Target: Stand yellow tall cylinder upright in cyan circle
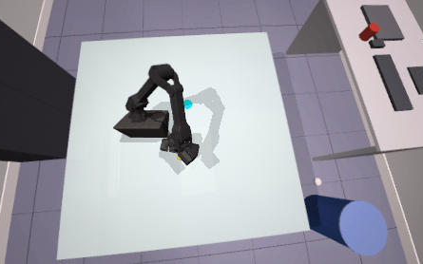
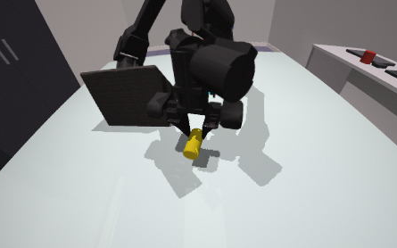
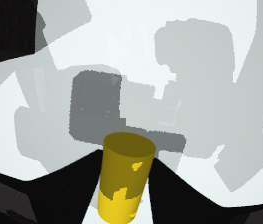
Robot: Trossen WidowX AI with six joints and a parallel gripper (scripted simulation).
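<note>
My gripper tip is now 29 cm to the right of the cyan circle, 5 cm short of it and 5 cm above it. Also, from my gripper tip: yellow tall cylinder 2 cm to the right, 1 cm behind.
</note>
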